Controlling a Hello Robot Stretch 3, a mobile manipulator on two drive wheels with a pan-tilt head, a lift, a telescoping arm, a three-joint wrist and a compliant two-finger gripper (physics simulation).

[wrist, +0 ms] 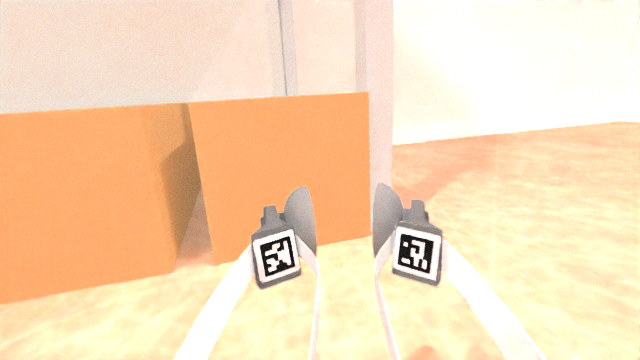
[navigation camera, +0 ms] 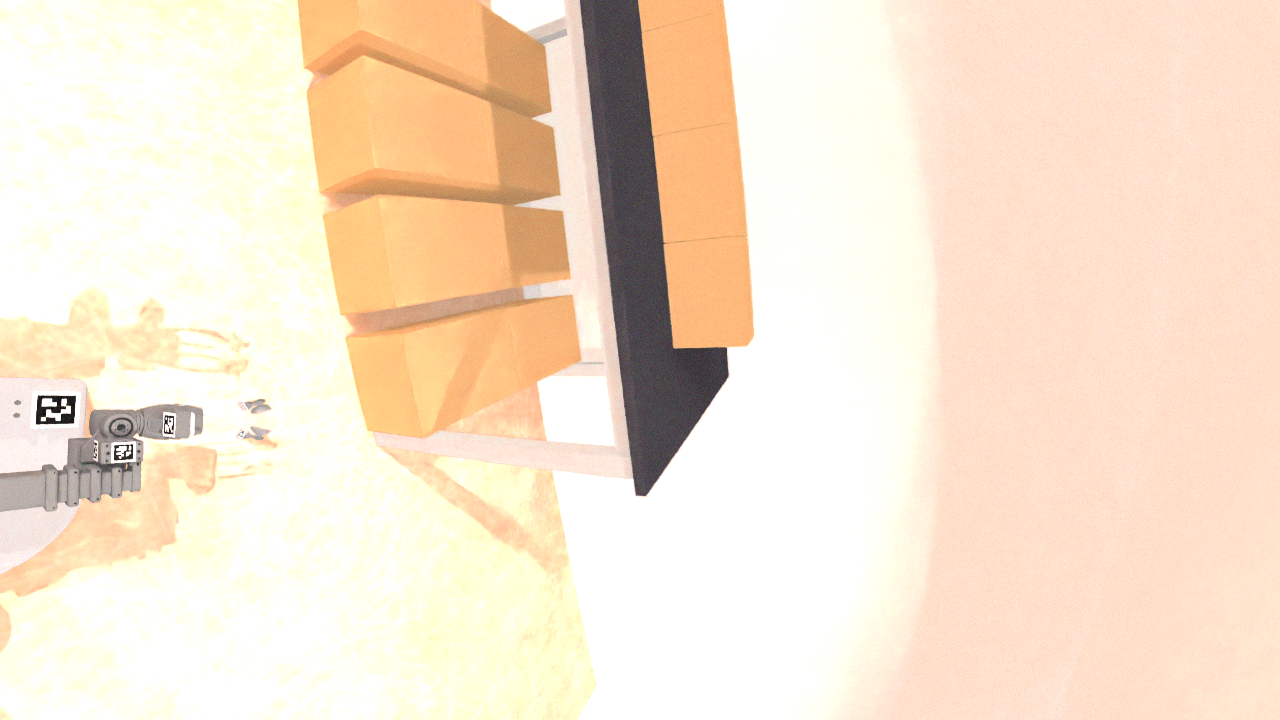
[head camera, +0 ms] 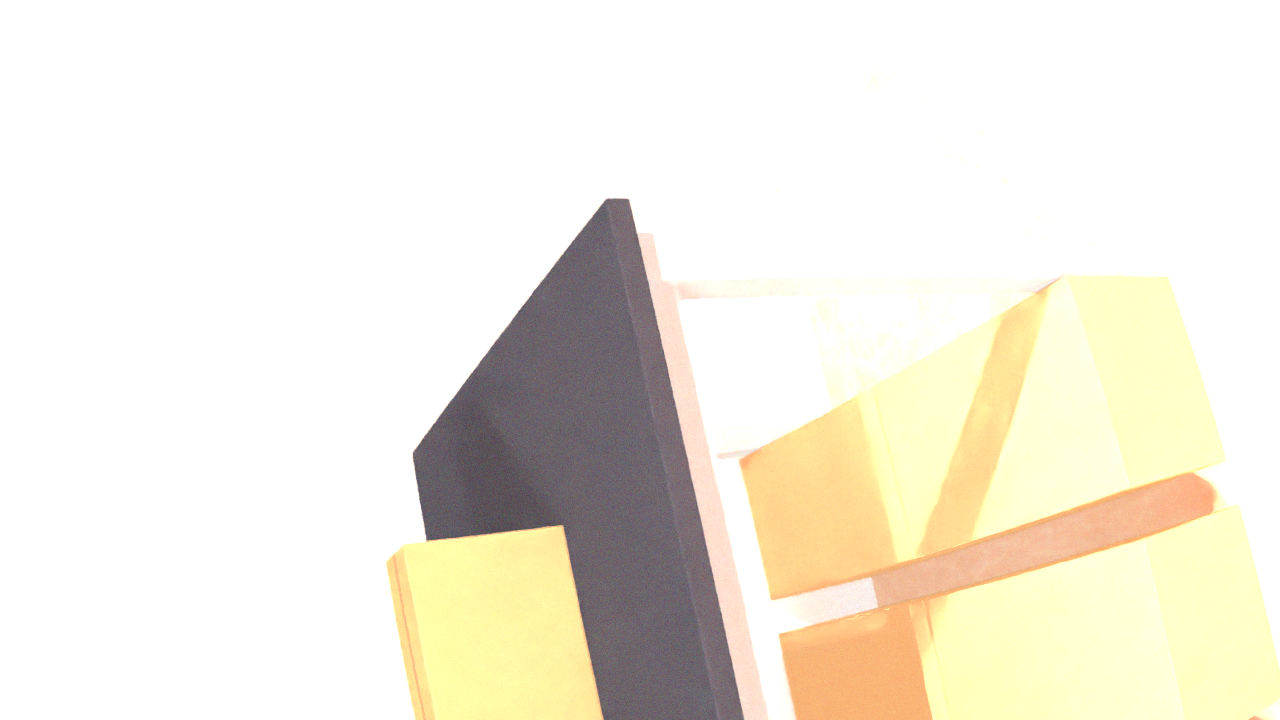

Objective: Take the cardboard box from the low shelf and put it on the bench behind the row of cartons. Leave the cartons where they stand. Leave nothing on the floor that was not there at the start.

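Places are measured from the robot's base along level axes (x ahead, y right, z down), in metres.
Pixels of known places: gripper, between the fingertips: (wrist: 342,209) (navigation camera: 270,419).
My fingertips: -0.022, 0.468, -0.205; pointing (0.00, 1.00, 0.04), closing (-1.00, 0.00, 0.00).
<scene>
Behind a point stands the place of what it marks, as x, y, z.
The bench top (head camera: 554,394) @(0.025, 1.028, -0.915) (navigation camera: 640,268) @(0.308, 0.817, -0.914) is dark, on a pale frame. A row of orange cartons (head camera: 496,617) (navigation camera: 707,179) stands on it, along the side far from my arm. Several cardboard boxes stand low under the bench. The end box (head camera: 823,510) @(0.275, 1.424, -0.270) (navigation camera: 456,371) @(0.108, 0.963, -0.270) (wrist: 285,150) @(0.064, 0.801, -0.185) is beside the end leg, and a second box (head camera: 1038,626) @(0.402, 0.917, -0.270) (navigation camera: 447,255) @(0.443, 0.897, -0.270) (wrist: 80,200) @(0.355, 0.706, -0.143) is next to it across a narrow gap. The low shelf board is hidden. My gripper (navigation camera: 254,420) @(-0.022, 0.468, -0.205) (wrist: 342,209) @(-0.022, 0.468, -0.205) is open and empty, in front of the end box and apart from it. It does not show in the head view.
The pale end leg (head camera: 850,288) @(-0.070, 0.897, -0.609) (navigation camera: 501,452) @(-0.097, 0.874, -0.526) (wrist: 381,100) @(-0.106, 0.877, -0.254) stands just right of the end box in the wrist view. A pale wall (wrist: 515,60) @(-1.014, 2.124, -0.389) rises behind. Patterned floor (navigation camera: 358,582) @(-0.547, 0.810, -0.001) (wrist: 525,210) @(-0.430, 0.949, 0.000) lies around the bench end. Much of the head view is washed out.
</scene>
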